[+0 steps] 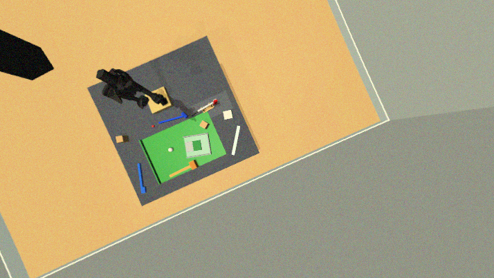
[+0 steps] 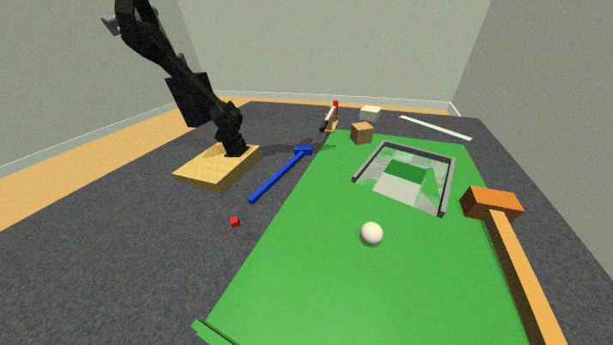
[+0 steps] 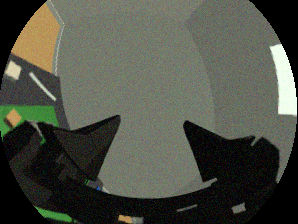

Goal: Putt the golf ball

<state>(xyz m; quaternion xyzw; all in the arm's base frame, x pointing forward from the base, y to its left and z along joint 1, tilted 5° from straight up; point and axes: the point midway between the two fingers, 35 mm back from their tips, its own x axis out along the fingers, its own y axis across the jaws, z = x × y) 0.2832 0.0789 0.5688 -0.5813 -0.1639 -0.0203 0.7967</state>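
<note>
My gripper tip is 130 mm past the red cube, 310 mm to the left of it and 640 mm above it. The rest, counted from my gripper tip: red putter 20 mm behind, 240 mm to the left, 590 mm below; green mat 210 mm ahead, 160 mm to the right, 640 mm below; blue putter 90 mm behind, 100 mm to the right, 630 mm below.
</note>
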